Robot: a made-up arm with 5 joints.
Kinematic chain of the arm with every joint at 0, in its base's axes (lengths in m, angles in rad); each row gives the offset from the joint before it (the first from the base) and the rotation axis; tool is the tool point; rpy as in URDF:
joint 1: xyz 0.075 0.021 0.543 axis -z
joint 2: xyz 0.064 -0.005 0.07 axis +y
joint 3: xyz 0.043 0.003 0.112 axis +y
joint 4: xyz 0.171 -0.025 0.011 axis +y
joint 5: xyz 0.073 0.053 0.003 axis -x
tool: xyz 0 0.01 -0.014 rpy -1.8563 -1.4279 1.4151
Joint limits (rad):
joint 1: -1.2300..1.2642
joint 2: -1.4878..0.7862
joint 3: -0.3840..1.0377
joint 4: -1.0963..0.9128
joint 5: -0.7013..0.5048
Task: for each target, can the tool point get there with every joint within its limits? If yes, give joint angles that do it. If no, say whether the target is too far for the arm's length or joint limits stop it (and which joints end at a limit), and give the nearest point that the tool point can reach.
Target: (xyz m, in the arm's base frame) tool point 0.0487 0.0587 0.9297
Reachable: yes | joints -0.0987 -1.2012 -0.1242 -0.7366 -0.3407
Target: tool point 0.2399 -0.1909 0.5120
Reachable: yes | joints 1.0270 0.2170 0.9156 -0.5570 0.2956
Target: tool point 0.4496 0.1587 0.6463
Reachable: yes | joints -0.2560 0.5275 -0.2161 -0.4346 -0.1843
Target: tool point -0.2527 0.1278 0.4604
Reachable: no: joint limits stop it (at a limit: joint 1, joint 2, joint 3, joint 4, joint 5) | nearest point 0.0595 0.1049 0.4658 | short by 0.313 m
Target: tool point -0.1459 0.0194 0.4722
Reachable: no: joint limits stop it (at a limit: joint 1, joint 2, joint 3, joint 4) | nearest point 0.0598 0.1040 0.4675 | short by 0.222 m
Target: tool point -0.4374 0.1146 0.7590
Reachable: no: too far | nearest point -0.1041 0.0537 0.8390 | short by 0.348 m
